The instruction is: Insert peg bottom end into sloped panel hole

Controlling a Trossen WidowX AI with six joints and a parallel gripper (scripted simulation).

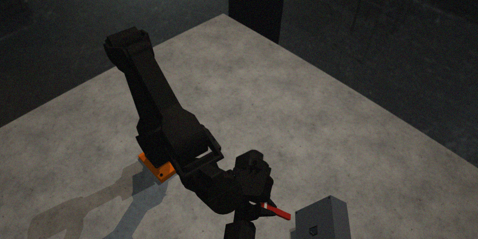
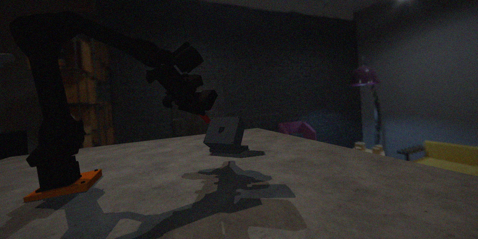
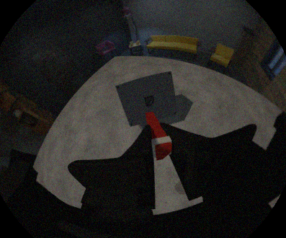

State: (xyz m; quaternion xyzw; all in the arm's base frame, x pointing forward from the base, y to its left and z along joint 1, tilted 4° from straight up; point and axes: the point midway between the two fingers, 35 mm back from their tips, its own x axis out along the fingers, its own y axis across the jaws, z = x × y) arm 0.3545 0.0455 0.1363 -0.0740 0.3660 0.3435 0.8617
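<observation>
The grey sloped panel is 9 cm ahead of my gripper tip, 8 cm below it and 7 cm to the left of it. Round my gripper tip: red peg: 1 cm to the right, 1 cm behind, 1 cm above.
</observation>
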